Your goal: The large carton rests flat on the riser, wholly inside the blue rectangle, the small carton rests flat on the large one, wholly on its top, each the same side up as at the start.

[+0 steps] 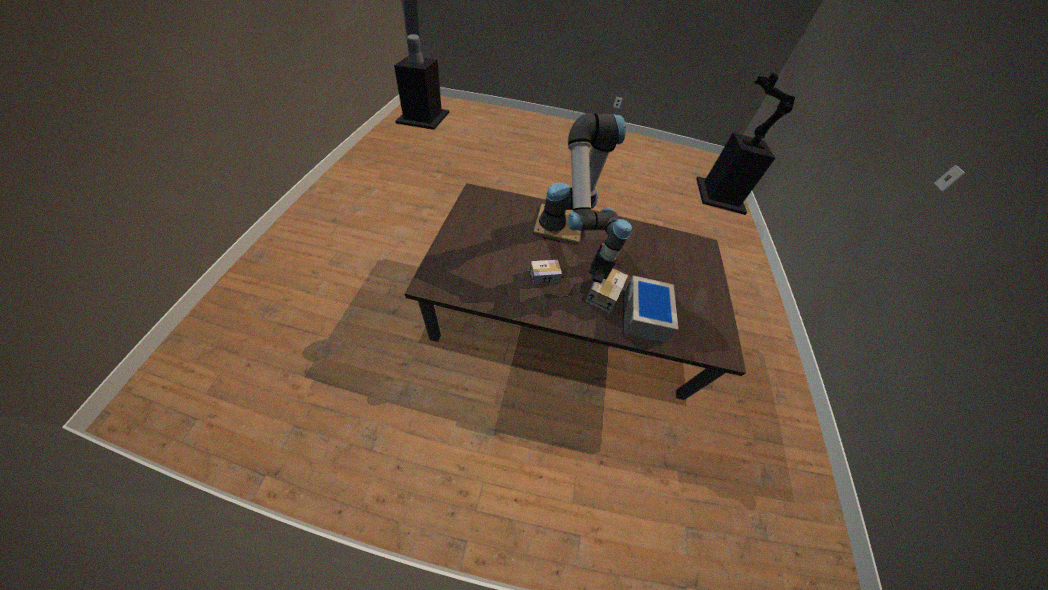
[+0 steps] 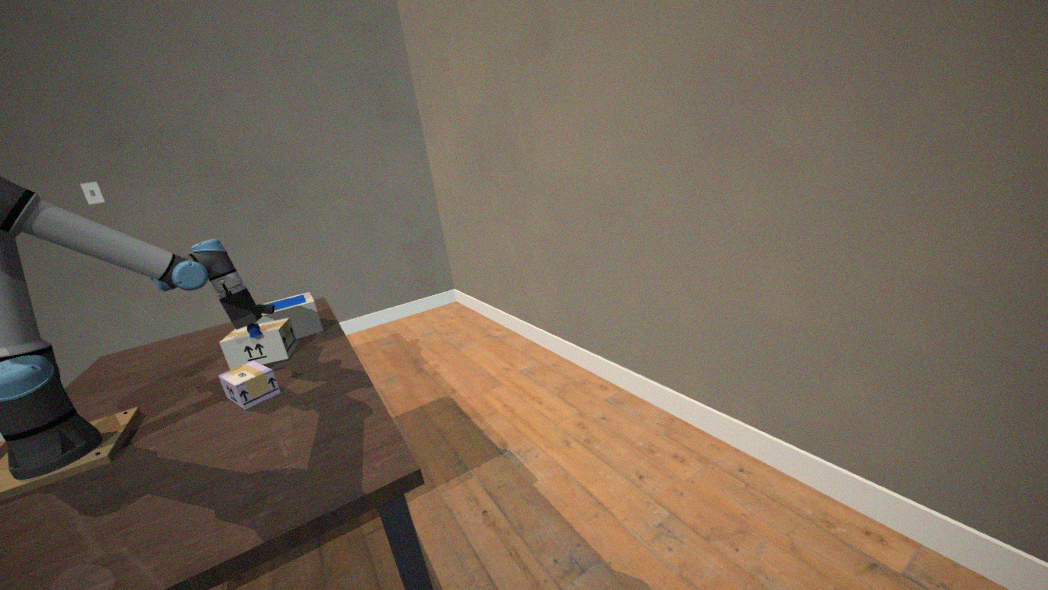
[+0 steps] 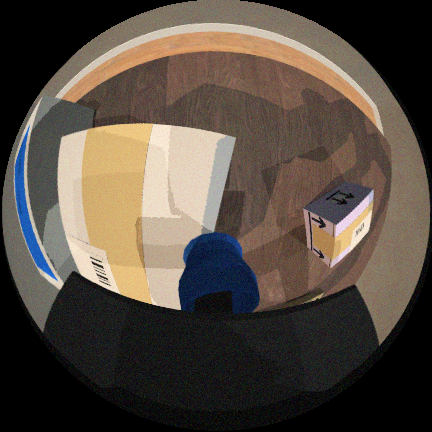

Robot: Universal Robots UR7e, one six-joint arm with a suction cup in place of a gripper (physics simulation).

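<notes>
The large carton [image 1: 611,290] [image 2: 257,348] [image 3: 120,193], white with a tan tape stripe, rests on the dark table [image 1: 485,228] [image 2: 257,457] [image 3: 261,120] just left of the grey riser [image 1: 639,327] [image 2: 305,315] [image 3: 52,132]. The riser's top carries the blue rectangle [image 1: 655,301] [image 2: 288,302] [image 3: 22,209], which is bare. My suction cup [image 1: 600,278] [image 2: 254,330] [image 3: 215,257] presses on the large carton's top near one edge. The small carton [image 1: 545,271] [image 2: 250,383] [image 3: 340,223], lilac and tan, sits on the table apart to the left.
The arm's base stands on a wooden plate [image 1: 557,233] at the table's back. Two black pedestals [image 1: 419,91] [image 1: 734,171] stand on the floor by the far walls. The riser is close to the table's front edge.
</notes>
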